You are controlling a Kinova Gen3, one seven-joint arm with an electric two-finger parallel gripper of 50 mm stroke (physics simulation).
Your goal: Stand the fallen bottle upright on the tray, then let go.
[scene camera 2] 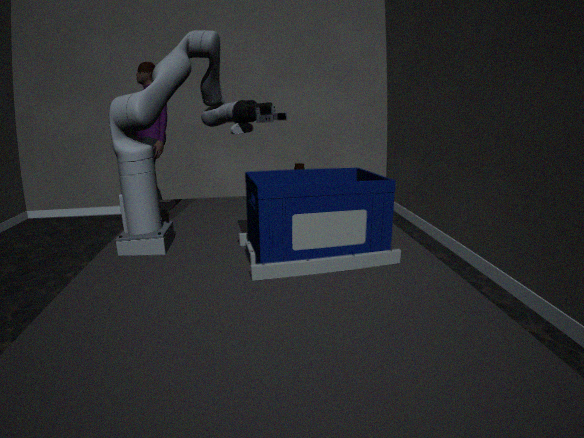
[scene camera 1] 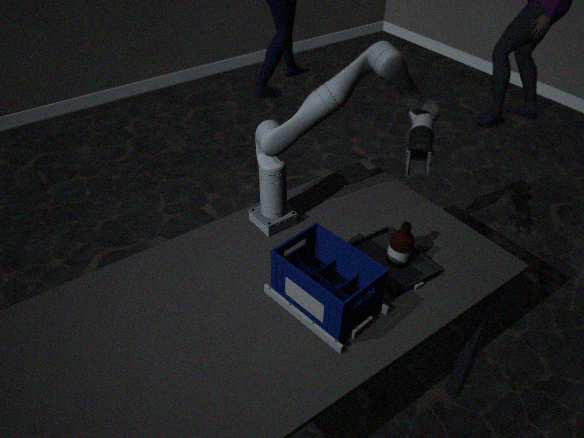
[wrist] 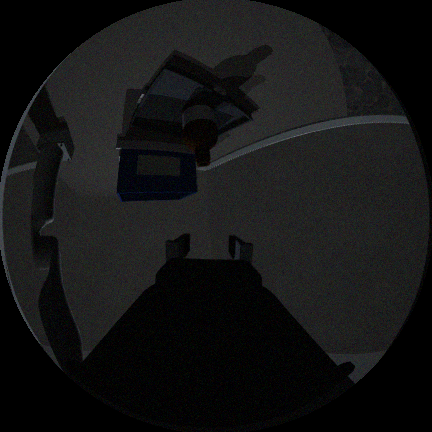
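Pixels of known places: gripper, fingertip midpoint: (scene camera 2: 279, 117) (scene camera 1: 417, 172) (wrist: 208, 242); arm's base, origin of the base link: (scene camera 2: 144, 228) (scene camera 1: 274, 210) (wrist: 52, 152).
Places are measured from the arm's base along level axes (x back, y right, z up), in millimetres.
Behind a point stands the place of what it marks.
The brown bottle with a white label (scene camera 1: 401, 244) {x -400, y -233, z 62 mm} (wrist: 201, 131) {x -354, y -285, z 62 mm} stands upright on the dark tray (scene camera 1: 427, 268) {x -448, y -320, z -39 mm} (wrist: 162, 86) {x -264, y -270, z -39 mm}. In scene camera 2 the cap end of the bottle (scene camera 2: 299, 166) {x -378, y -248, z 111 mm} shows above the crate, which hides the rest and the tray. My gripper (scene camera 1: 418, 172) {x -320, y -319, z 253 mm} (scene camera 2: 282, 116) {x -320, y -319, z 253 mm} (wrist: 208, 242) {x -320, y -319, z 253 mm} is open and empty. It points sideways, well above the bottle and apart from it. In the wrist view the bottle is beyond the fingertips, higher in the picture, and does not stand between them.
A blue crate with dividers (scene camera 1: 362, 254) {x -437, y -53, z 129 mm} (scene camera 2: 325, 202) {x -426, y 136, z 94 mm} (wrist: 157, 189) {x -386, y -46, z 125 mm} stands beside the tray, with white rails (scene camera 1: 302, 319) {x -449, y 142, z -28 mm} (scene camera 2: 325, 267) {x -428, y 148, z -32 mm} along its base. The arm's base (scene camera 1: 272, 218) {x -39, y 26, z 3 mm} (scene camera 2: 141, 245) {x -16, y 66, z -20 mm} is at the table's edge. People stand on the floor behind the table. The light is dim.
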